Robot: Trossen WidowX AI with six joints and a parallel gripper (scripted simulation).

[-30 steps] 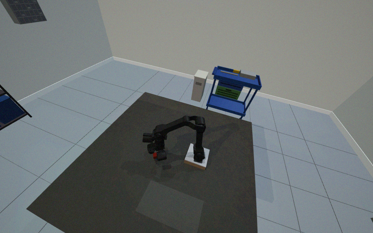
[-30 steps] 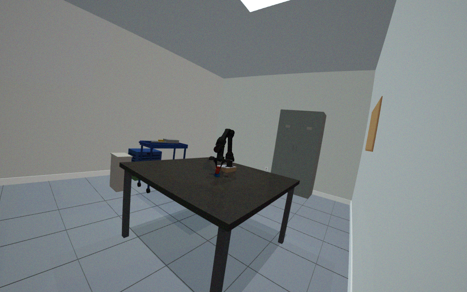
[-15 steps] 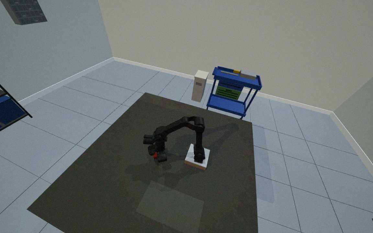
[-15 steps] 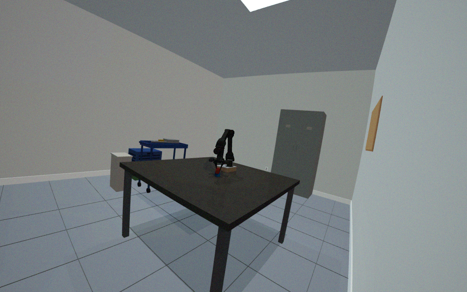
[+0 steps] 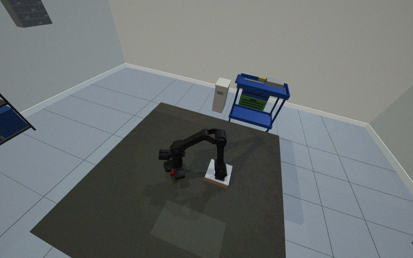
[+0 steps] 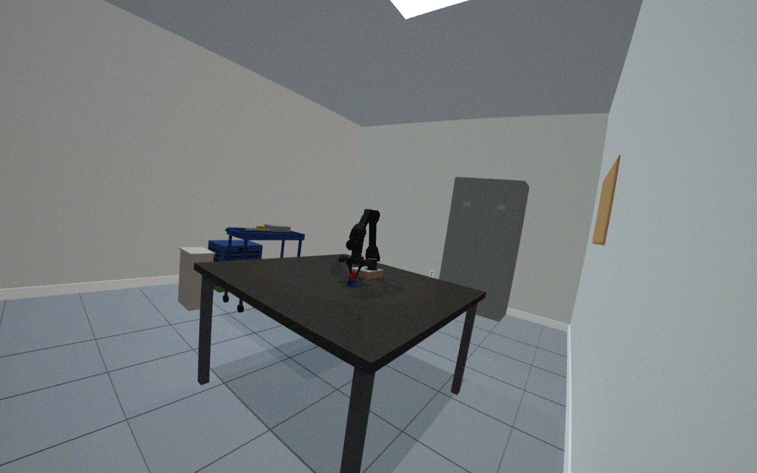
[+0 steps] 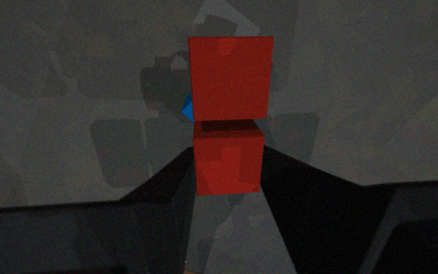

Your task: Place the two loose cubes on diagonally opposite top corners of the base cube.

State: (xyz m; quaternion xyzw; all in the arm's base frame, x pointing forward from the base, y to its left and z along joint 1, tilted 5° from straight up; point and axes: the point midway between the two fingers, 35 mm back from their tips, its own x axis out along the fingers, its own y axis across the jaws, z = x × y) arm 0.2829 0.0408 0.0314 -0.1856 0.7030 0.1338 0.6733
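My gripper tip is now 40 mm above the blue base cube, 20 mm short of it and 10 mm to the right of it.
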